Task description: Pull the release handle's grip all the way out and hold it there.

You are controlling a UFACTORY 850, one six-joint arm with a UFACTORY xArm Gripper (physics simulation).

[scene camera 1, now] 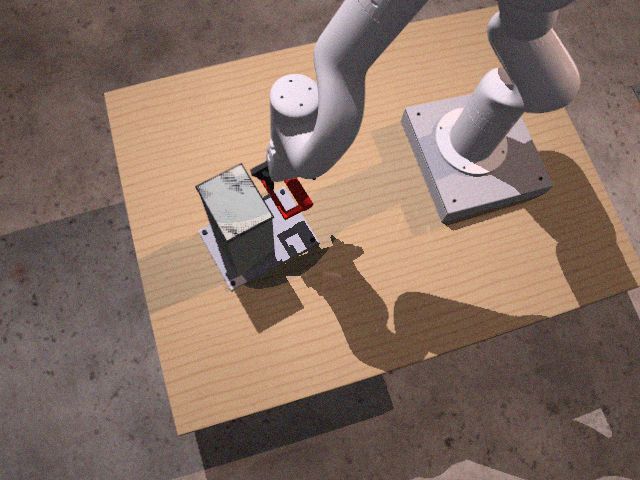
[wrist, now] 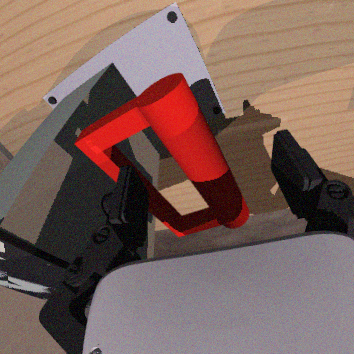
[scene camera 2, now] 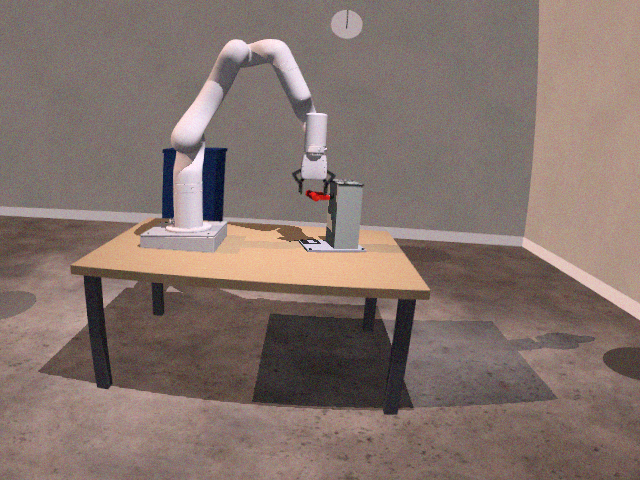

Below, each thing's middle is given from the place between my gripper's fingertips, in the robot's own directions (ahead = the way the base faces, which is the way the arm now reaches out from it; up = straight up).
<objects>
The pale base plate (scene camera 1: pixel 293 236) lies 21 cm below my hand, 9 cm ahead of it and 2 cm to the left of it.
</objects>
